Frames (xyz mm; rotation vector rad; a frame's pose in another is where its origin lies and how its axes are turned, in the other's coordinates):
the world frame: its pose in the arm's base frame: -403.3 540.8 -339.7 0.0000 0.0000 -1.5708
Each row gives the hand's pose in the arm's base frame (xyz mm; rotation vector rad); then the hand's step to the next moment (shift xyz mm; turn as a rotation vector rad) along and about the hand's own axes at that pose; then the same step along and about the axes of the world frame.
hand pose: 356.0 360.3 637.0 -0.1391 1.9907 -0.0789
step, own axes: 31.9 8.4 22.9 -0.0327 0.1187 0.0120
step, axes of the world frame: -4.2 7.4 -39.2 -0.1221 0.0169 0.0105
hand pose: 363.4 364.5 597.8 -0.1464 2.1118 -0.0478
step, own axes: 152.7 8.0 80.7 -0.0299 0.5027 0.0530
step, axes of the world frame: 9.0 -10.0 -172.4 -0.5037 0.0176 -0.0490
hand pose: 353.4 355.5 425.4 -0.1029 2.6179 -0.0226
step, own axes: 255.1 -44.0 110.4 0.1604 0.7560 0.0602
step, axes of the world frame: 63.3 -162.4 -221.0 -0.7415 -0.1607 -0.1589
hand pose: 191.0 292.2 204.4 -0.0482 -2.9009 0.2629
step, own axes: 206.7 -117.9 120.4 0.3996 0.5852 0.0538
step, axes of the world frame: 125.9 -230.1 -48.0 -0.5873 -0.3942 -0.0686
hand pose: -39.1 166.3 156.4 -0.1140 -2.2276 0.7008
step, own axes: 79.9 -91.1 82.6 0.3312 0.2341 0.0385
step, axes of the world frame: 90.4 -101.3 55.3 -0.2778 -0.2880 0.0766
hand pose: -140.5 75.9 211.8 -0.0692 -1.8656 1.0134
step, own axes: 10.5 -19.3 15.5 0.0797 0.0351 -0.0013
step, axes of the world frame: 17.3 -10.5 17.7 -0.0595 -0.0535 0.0345
